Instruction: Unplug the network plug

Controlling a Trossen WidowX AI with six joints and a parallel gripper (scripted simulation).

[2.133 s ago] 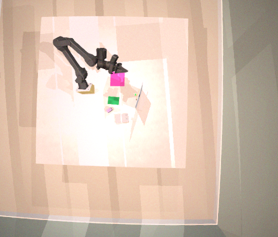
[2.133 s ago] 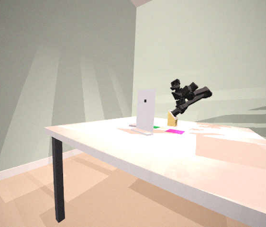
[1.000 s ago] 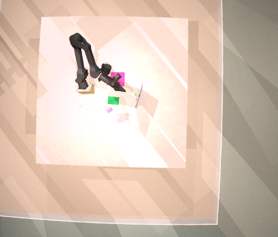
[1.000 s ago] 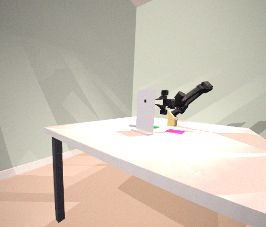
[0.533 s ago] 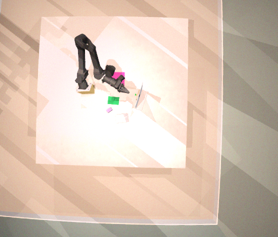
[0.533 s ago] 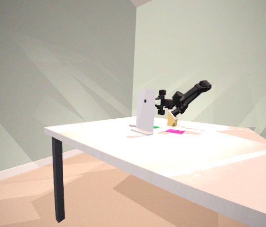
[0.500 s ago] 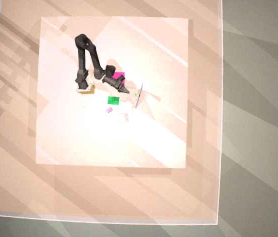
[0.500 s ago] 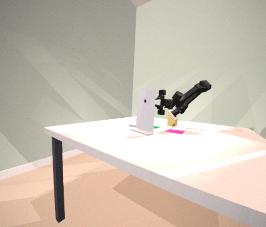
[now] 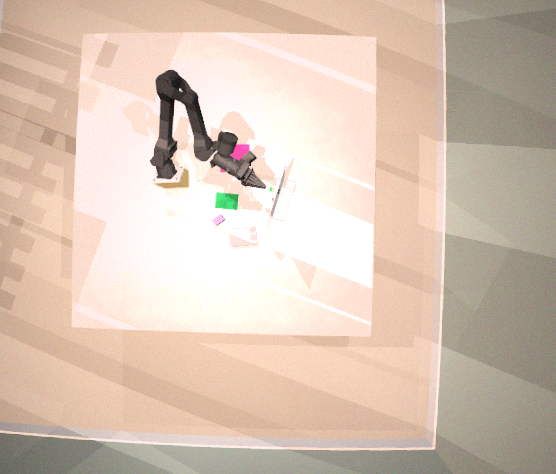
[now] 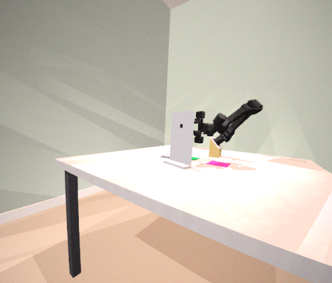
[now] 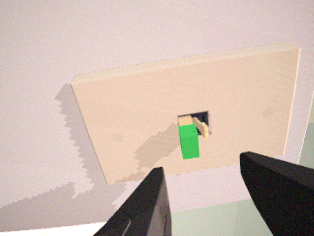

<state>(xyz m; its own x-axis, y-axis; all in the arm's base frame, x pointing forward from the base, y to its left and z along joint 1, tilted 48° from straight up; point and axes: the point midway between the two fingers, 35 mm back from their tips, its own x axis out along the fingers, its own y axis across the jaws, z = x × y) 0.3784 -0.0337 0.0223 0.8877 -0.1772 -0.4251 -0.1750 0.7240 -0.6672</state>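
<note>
My gripper tip is now 3 cm short of the network plug and 1 cm to the left of it. From my gripper tip the other things lie so: panel 5 cm ahead, 1 cm to the right, 8 cm below; magenta square 16 cm behind, 14 cm to the left, 21 cm below.
</note>
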